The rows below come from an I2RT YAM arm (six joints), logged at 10 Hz.
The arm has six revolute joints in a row. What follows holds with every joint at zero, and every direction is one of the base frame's. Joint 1 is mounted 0.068 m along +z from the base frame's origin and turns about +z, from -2.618 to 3.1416 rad. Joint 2 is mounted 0.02 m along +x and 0.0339 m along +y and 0.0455 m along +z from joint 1 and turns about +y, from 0 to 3.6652 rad. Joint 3 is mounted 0.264 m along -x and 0.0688 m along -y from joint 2 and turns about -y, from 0 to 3.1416 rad. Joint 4 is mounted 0.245 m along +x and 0.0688 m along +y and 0.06 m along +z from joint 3 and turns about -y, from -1.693 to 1.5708 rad. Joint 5 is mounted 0.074 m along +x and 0.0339 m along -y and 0.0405 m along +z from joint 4 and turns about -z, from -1.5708 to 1.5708 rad. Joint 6 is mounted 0.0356 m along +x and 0.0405 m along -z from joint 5 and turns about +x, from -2.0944 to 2.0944 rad. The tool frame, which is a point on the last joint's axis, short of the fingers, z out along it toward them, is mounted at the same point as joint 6; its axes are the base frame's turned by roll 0, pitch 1.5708 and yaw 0 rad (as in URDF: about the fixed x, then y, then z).
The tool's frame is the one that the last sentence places.
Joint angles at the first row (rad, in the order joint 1, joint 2, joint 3, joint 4, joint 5, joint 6):
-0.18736, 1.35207, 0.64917, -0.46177, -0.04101, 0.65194
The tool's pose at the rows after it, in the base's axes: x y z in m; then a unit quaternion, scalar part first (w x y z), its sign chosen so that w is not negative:
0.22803 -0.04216 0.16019 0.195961 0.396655 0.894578 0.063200
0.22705 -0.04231 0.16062 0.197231 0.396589 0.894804 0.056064
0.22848 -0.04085 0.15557 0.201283 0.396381 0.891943 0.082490
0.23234 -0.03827 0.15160 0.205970 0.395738 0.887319 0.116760
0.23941 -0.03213 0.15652 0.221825 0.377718 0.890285 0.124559
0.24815 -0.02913 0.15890 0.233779 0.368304 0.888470 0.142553
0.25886 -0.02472 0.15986 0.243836 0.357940 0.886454 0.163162
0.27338 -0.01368 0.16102 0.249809 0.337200 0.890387 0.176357
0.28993 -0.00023 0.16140 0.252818 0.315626 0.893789 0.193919
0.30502 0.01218 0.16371 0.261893 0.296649 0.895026 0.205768
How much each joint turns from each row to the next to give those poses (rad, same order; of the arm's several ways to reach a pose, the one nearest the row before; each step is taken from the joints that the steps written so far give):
-0.00056, -0.00663, 0.00357, -0.00281, 0.00778, 0.00181
0.00079, -0.00474, -0.00138, -0.00426, 0.01442, -0.00255
-0.00003, 0.00916, -0.02014, 0.05045, -0.04802, 0.01275
0.00478, 0.01569, -0.01301, 0.05713, -0.06002, 0.02259
0.03014, 0.00351, 0.01631, 0.02465, -0.00125, -0.00355
0.01370, 0.02054, 0.01743, 0.03885, -0.02469, 0.00640
0.01876, 0.03227, 0.02049, 0.04711, -0.02769, 0.01144
0.04545, 0.04782, 0.03884, 0.03426, -0.00767, 0.00683
0.04877, 0.05859, 0.04792, 0.03503, -0.01491, 0.01100
0.04175, 0.04756, 0.04758, 0.03182, -0.00173, 0.00710

